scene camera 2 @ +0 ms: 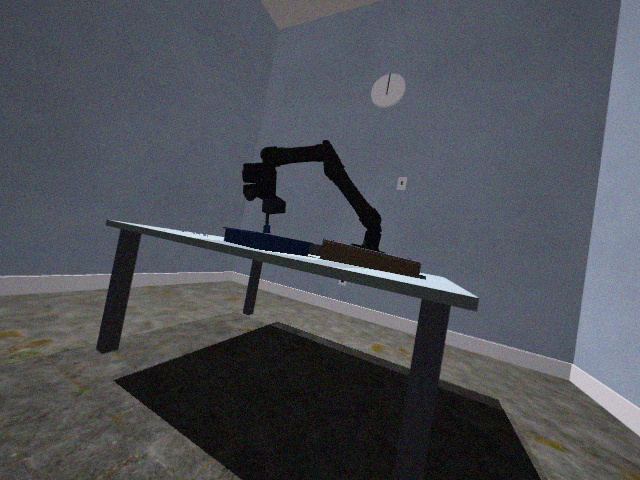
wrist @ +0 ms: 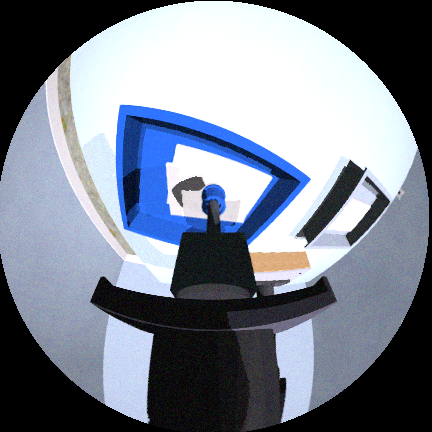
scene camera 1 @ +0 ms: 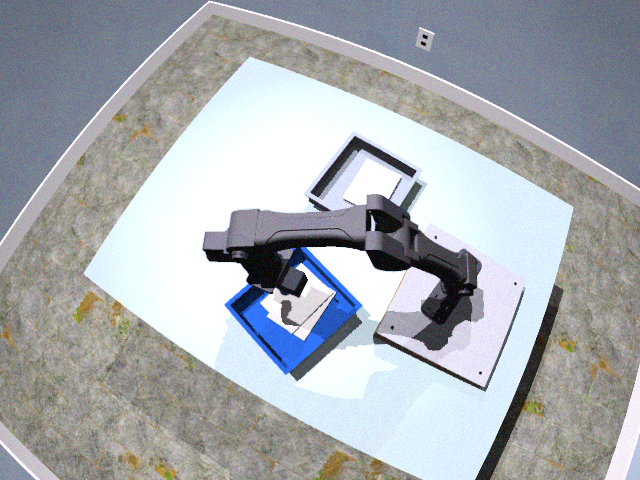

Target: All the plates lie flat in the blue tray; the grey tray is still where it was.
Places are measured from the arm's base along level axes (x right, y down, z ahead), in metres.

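Where they show: hand, tool point: (scene camera 2: 266,232) (wrist: 213,194); arm's base, link origin: (scene camera 2: 369,250) (wrist: 263,282) (scene camera 1: 452,286).
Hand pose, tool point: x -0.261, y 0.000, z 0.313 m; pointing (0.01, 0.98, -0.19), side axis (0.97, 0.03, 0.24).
Observation:
Each offset is from my tool point to the top centre of the thing.
The blue tray {dx -0.019, dy +0.009, dz -0.035 m} (scene camera 1: 289,356) (scene camera 2: 263,240) (wrist: 150,150) holds pale plates; one plate {dx +0.007, dy +0.045, dz -0.023 m} (scene camera 1: 316,289) (wrist: 225,170) overlaps another (scene camera 1: 303,333) (wrist: 171,170). Whether they all lie quite flat is hard to tell. My suction cup (scene camera 2: 266,228) (wrist: 214,194) points down over the plates, its lower end about level with the tray's rim in scene camera 2. I see no plate attached to it. The arm hides it in scene camera 1. The grey tray {dx +0.357, dy +0.009, dz +0.033 m} (scene camera 1: 338,187) (wrist: 330,241) holds a white plate {dx +0.375, dy +0.045, dz +0.017 m} (scene camera 1: 374,178) (wrist: 352,215), partly hidden by the arm in scene camera 1.
The arm (scene camera 1: 310,227) (scene camera 2: 351,191) reaches over the table from its square base board (scene camera 1: 501,320) (scene camera 2: 369,258) (wrist: 280,261), which stands near the blue tray. The arm's elbow passes beside the grey tray's near corner. Shadows fall across the plates and base board.

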